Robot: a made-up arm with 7 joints. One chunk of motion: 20 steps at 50 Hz.
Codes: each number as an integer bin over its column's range. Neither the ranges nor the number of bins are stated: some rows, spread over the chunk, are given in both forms.
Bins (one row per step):
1: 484 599 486 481 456 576 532
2: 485 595 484 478 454 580 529
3: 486 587 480 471 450 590 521
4: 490 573 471 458 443 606 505
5: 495 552 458 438 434 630 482
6: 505 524 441 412 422 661 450
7: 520 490 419 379 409 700 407
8: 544 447 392 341 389 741 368
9: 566 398 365 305 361 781 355
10: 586 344 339 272 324 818 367
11: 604 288 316 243 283 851 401
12: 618 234 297 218 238 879 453
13: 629 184 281 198 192 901 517
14: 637 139 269 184 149 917 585
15: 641 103 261 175 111 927 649
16: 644 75 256 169 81 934 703
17: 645 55 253 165 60 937 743
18: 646 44 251 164 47 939 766
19: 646 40 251 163 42 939 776
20: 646 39 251 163 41 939 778
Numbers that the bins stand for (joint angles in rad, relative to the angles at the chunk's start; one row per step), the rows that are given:
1: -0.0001 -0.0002 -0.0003 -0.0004 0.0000 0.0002 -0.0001
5: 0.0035 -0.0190 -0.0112 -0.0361 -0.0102 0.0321 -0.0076
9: 0.0270 -0.0806 -0.0475 -0.1466 -0.0438 0.1213 -0.0267
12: 0.0441 -0.1463 -0.0741 -0.2189 -0.1004 0.1791 -0.0120
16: 0.0527 -0.2100 -0.0901 -0.2596 -0.1727 0.2116 0.0256
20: 0.0534 -0.2244 -0.0920 -0.2646 -0.1911 0.2146 0.0368
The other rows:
2: 0.0002 -0.0018 -0.0011 -0.0029 -0.0010 0.0025 -0.0006
3: 0.0005 -0.0050 -0.0026 -0.0087 -0.0028 0.0084 -0.0018
4: 0.0019 -0.0106 -0.0061 -0.0195 -0.0060 0.0179 -0.0042
6: 0.0068 -0.0302 -0.0178 -0.0577 -0.0157 0.0504 -0.0124
7: 0.0118 -0.0438 -0.0264 -0.0851 -0.0217 0.0734 -0.0189
8: 0.0197 -0.0610 -0.0370 -0.1167 -0.0309 0.0976 -0.0247
10: 0.0336 -0.1023 -0.0577 -0.1740 -0.0608 0.1431 -0.0249
11: 0.0395 -0.1247 -0.0666 -0.1981 -0.0797 0.1626 -0.0198
13: 0.0478 -0.1663 -0.0803 -0.2355 -0.1216 0.1921 -0.0024
14: 0.0504 -0.1843 -0.0850 -0.2471 -0.1414 0.2016 0.0078
15: 0.0517 -0.1988 -0.0881 -0.2546 -0.1589 0.2075 0.0174
17: 0.0531 -0.2180 -0.0912 -0.2629 -0.1824 0.2134 0.0316
18: 0.0534 -0.2224 -0.0920 -0.2637 -0.1884 0.2146 0.0350
19: 0.0534 -0.2240 -0.0920 -0.2646 -0.1907 0.2146 0.0365

